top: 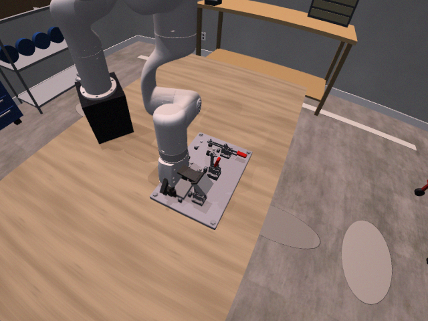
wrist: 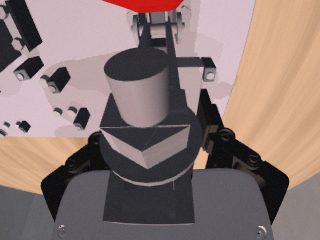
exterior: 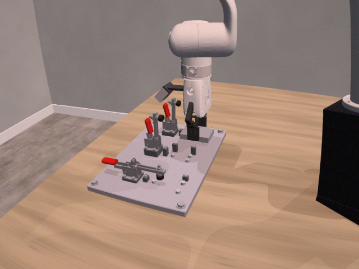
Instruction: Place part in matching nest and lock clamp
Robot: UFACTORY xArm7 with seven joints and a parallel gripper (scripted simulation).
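My hand is 1 cm above the grey part. From my hand the other things lie so: grey fixture plate 7 cm ahead, 10 cm to the left, 4 cm below; clamp 10 cm ahead, 9 cm to the left, 2 cm above.
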